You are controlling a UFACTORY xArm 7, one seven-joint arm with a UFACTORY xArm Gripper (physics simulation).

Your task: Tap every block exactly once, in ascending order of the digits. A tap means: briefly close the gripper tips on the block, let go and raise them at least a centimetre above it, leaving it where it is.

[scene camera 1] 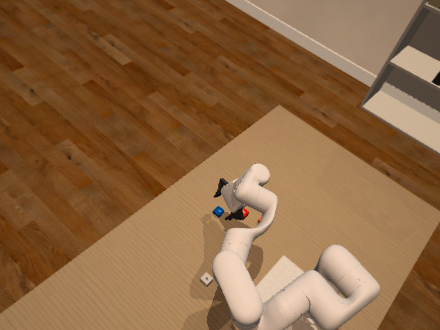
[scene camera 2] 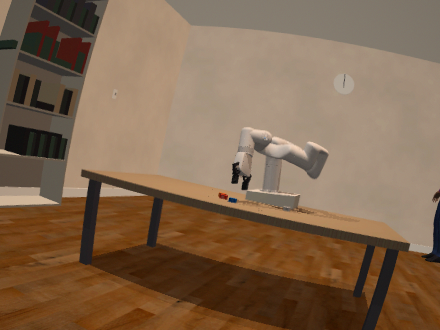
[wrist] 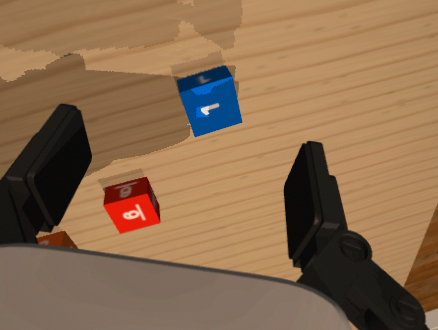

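A blue block (scene camera 1: 218, 211) (scene camera 2: 233, 200) (wrist: 212, 107) marked 1 lies on the table. A red block (scene camera 1: 245, 213) (scene camera 2: 223, 196) (wrist: 132, 215) lies near it, with an underlined digit, 6 or 9; I cannot tell which. An orange block (scene camera 1: 259, 220) (wrist: 59, 240) is partly hidden, its digit unreadable. A white block (scene camera 1: 206, 279) (scene camera 2: 286, 208) lies apart, near the arm's base, its digit too small to read. My gripper (scene camera 1: 221, 207) (scene camera 2: 240, 185) (wrist: 190, 148) is open and empty, raised above the table, with the blue and red blocks below, apart from its fingers.
The wooden table (scene camera 1: 125, 255) (scene camera 2: 150, 182) carries the arm's pale base plate (scene camera 1: 282, 270) (scene camera 2: 267, 198). The arm hangs over the table and hides part of it in scene camera 1. A shelf unit (scene camera 1: 377, 90) (scene camera 2: 87, 45) stands beyond the table.
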